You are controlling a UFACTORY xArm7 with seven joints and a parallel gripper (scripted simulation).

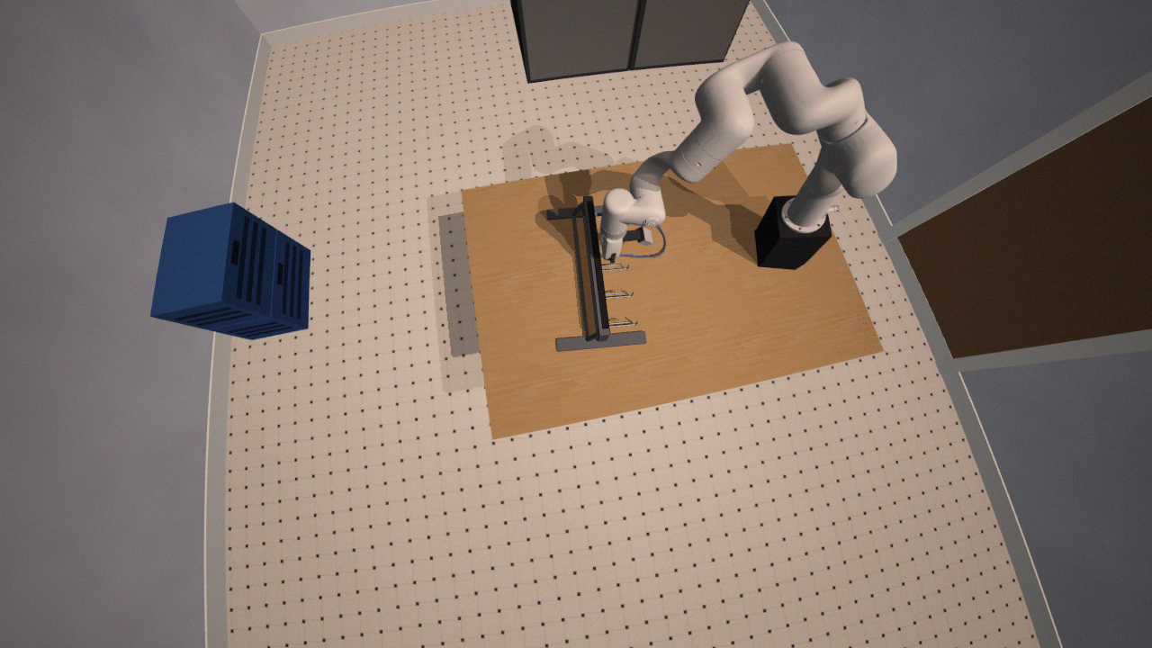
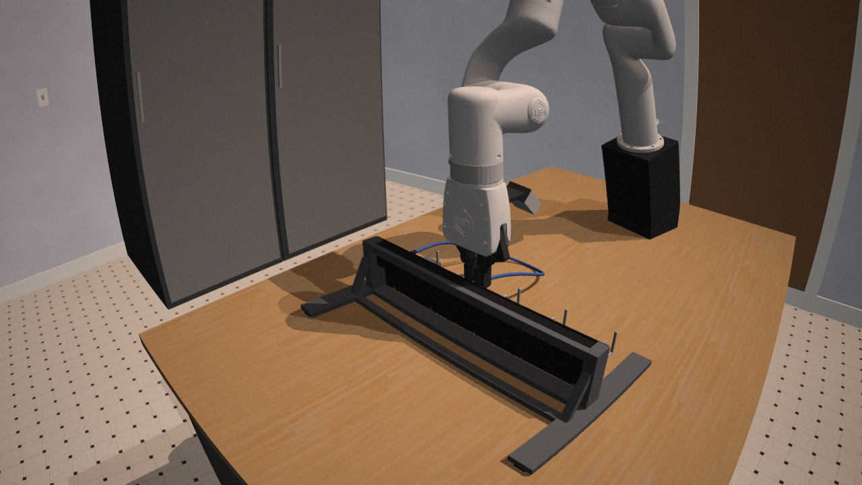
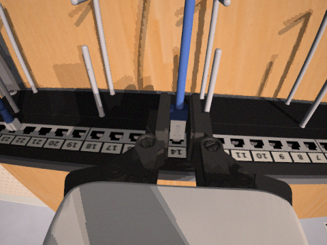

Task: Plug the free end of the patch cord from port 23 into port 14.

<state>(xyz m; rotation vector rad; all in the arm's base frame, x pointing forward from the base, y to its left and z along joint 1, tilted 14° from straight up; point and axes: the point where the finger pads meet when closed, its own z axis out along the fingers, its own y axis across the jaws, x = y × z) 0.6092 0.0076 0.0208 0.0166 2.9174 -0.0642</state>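
My hand is 20 mm short of the plug and 10 mm above it.
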